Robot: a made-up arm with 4 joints.
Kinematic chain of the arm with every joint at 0, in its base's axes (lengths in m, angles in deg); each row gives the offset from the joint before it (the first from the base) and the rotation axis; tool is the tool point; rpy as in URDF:
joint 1: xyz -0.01 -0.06 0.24 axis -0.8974 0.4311 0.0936
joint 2: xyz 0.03 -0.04 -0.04 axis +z
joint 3: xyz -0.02 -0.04 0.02 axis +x
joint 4: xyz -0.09 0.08 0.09 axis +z
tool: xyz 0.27 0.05 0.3 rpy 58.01 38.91 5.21
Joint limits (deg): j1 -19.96..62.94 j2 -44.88..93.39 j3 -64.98..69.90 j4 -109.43..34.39
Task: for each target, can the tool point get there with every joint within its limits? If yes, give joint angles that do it. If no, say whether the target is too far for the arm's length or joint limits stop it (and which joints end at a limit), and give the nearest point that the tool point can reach.
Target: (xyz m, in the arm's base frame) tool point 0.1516 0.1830 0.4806
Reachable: yes | joints 28.11 23.19 -29.80 -40.83
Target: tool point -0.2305 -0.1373 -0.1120
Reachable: no: joint limits stop it (at a limit: joint 1, joint 3, joint 4) | nearest point -0.2081 0.0787 -0.0865 | short by 0.219 m
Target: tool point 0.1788 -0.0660 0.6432
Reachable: yes | joints 1.47 25.34 23.98 8.41
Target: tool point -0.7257 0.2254 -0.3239
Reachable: no: too far | nearest point -0.3069 0.0695 0.0028 | short by 0.554 m
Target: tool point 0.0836 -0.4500 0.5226
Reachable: yes | joints 14.39 3.78 35.80 -76.69
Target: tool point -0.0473 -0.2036 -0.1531
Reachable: no: joint limits stop it (at a limit: joint 1, joint 3, joint 4) | nearest point 0.0361 0.0285 -0.1763 | short by 0.248 m
